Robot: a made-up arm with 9 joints. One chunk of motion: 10 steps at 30 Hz.
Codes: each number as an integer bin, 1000 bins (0 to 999) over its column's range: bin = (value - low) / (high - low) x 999, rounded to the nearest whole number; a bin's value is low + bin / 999 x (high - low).
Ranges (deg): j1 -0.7..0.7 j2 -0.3..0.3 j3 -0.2..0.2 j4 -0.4..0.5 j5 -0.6..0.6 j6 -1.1..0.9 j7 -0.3..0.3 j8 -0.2..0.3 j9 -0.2..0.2
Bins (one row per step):
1: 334 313 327 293 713 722 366 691 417
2: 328 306 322 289 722 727 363 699 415
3: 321 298 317 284 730 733 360 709 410
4: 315 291 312 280 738 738 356 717 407
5: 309 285 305 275 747 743 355 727 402
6: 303 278 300 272 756 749 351 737 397
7: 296 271 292 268 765 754 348 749 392
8: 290 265 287 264 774 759 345 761 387
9: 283 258 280 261 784 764 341 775 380
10: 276 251 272 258 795 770 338 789 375
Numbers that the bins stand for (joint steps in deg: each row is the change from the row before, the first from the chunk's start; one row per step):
1: -0.232 -0.112 -0.069 -0.136 0.256 0.345 -0.080 0.146 -0.033
2: -0.240 -0.116 -0.071 -0.140 0.267 0.355 -0.082 0.150 -0.034
3: -0.250 -0.121 -0.073 -0.144 0.277 0.367 -0.084 0.155 -0.036
4: -0.259 -0.125 -0.075 -0.148 0.286 0.377 -0.086 0.159 -0.037
5: -0.267 -0.129 -0.078 -0.152 0.297 0.387 -0.087 0.164 -0.039
6: -0.275 -0.133 -0.080 -0.155 0.308 0.399 -0.089 0.169 -0.041
7: -0.285 -0.137 -0.083 -0.159 0.319 0.410 -0.091 0.175 -0.043
8: -0.294 -0.141 -0.085 -0.162 0.330 0.420 -0.093 0.181 -0.045
9: -0.303 -0.145 -0.088 -0.165 0.342 0.430 -0.095 0.188 -0.048
10: -0.313 -0.149 -0.091 -0.168 0.355 0.442 -0.097 0.195 -0.050

